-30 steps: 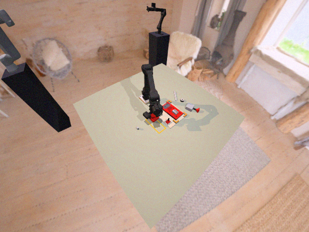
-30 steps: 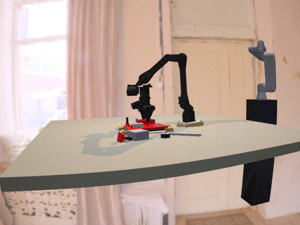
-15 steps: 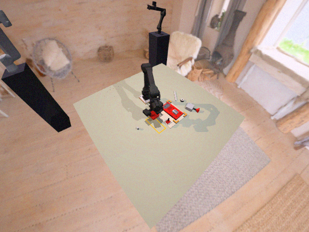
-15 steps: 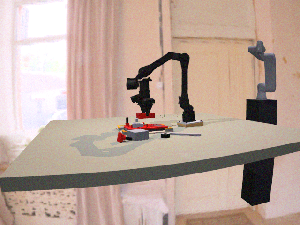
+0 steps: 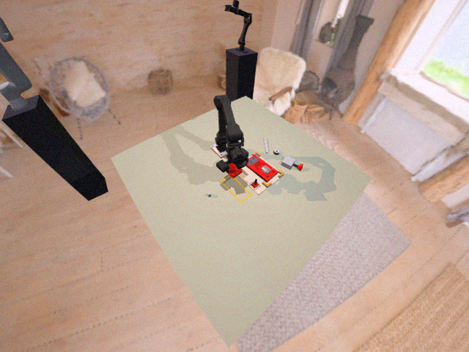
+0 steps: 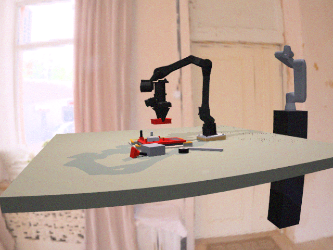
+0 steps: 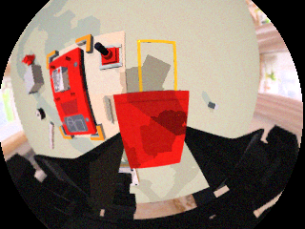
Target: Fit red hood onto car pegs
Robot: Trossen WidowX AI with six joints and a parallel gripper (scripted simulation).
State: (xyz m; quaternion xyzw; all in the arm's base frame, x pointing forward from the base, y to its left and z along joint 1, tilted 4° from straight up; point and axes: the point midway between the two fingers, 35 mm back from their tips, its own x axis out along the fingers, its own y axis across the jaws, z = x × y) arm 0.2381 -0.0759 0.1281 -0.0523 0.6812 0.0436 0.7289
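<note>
My gripper tip is 7 cm short of the grey engine block, 21 cm to the right of it and 7 cm above it. The rest, counted from my gripper tip: black ring (2 cm behind, 39 cm to the left, 9 cm below); then grey bit (3 cm ahead, 18 cm to the right, 8 cm below); then red hood (right at my gripper tip).
</note>
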